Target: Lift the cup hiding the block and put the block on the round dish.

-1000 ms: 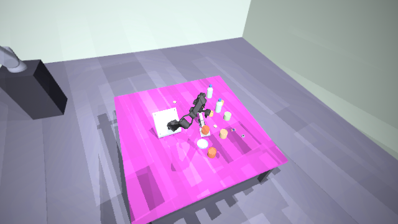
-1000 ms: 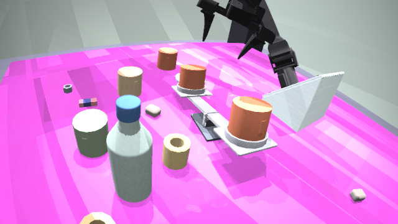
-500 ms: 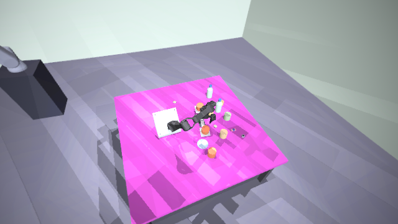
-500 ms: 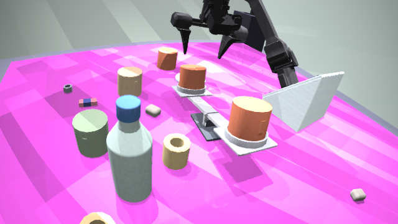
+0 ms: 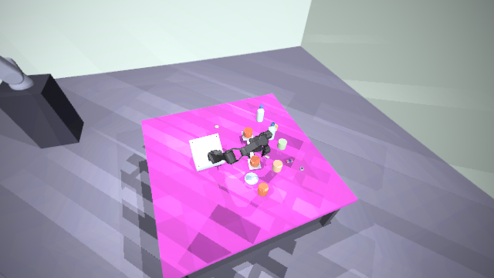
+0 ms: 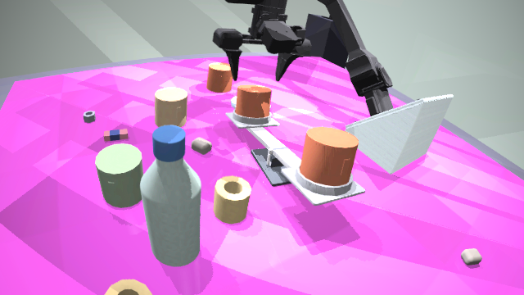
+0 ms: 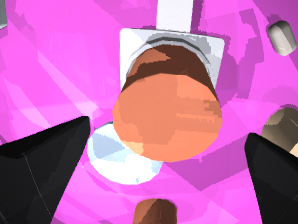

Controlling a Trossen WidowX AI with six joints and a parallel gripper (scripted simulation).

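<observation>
Right now my gripper tip is 50 mm above the orange cup and 20 mm to the left of it. Round my gripper tip: round dish 110 mm below, 100 mm to the right, 60 mm behind; light blue block 70 mm below; balance 130 mm to the left, 70 mm below, 10 mm ahead.
</observation>
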